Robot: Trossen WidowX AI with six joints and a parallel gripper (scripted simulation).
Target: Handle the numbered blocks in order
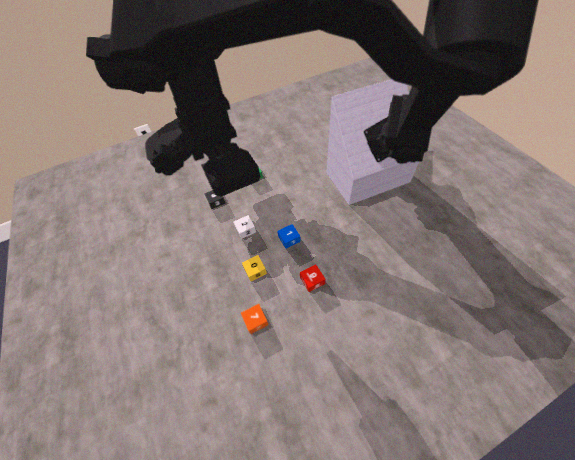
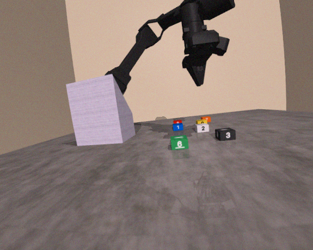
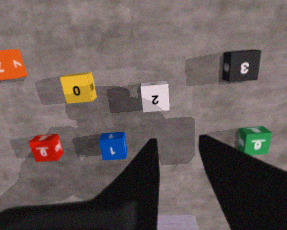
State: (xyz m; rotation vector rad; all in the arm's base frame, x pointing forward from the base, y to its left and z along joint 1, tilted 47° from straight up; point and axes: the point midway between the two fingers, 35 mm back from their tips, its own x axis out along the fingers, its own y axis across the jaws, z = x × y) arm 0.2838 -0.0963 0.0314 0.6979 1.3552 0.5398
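Right now my gripper tip is 20 mm short of the black 3 block, 90 mm to the left of it and 120 mm above it. Round my gripper tip: white 2 block 10 mm to the left, 120 mm below; then yellow 0 block 20 mm ahead, 100 mm to the left, 120 mm below; then blue 1 block 70 mm behind, 70 mm to the left, 120 mm below.
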